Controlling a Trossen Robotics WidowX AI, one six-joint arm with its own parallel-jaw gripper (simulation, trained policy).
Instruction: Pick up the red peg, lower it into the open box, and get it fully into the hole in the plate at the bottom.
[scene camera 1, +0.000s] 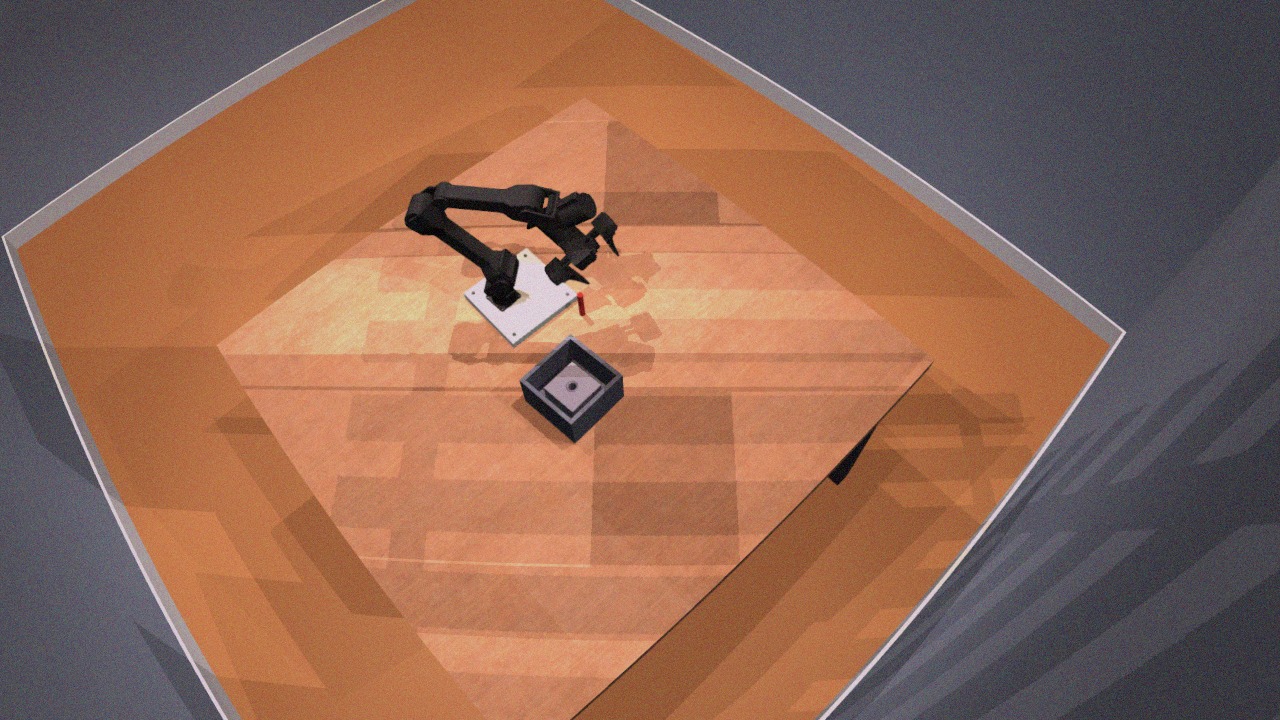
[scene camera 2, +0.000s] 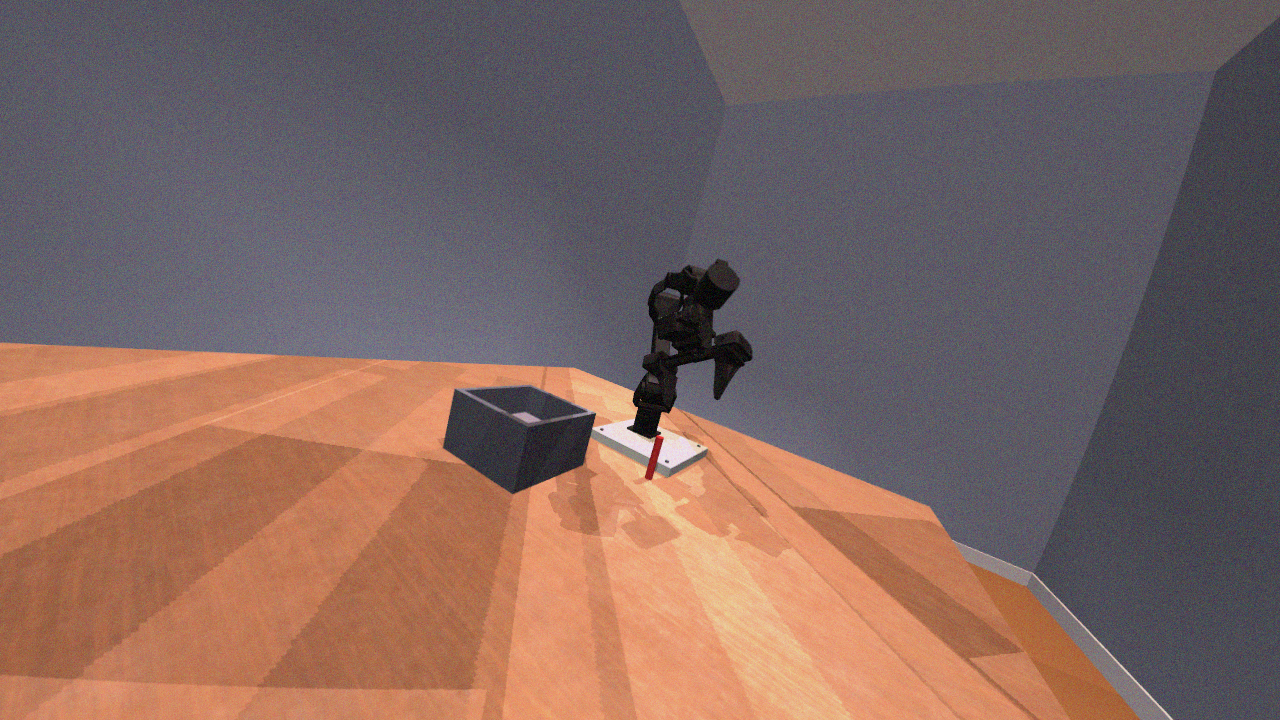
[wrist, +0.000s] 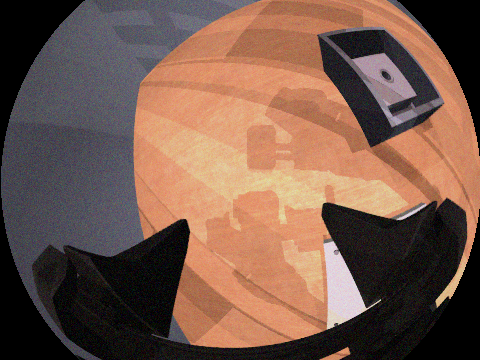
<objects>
My gripper shows in scene camera 1, in scene camera 2 and in the wrist view (257, 219). One and the same spot on my gripper: (scene camera 1: 572, 275) is (scene camera 2: 658, 366).
</objects>
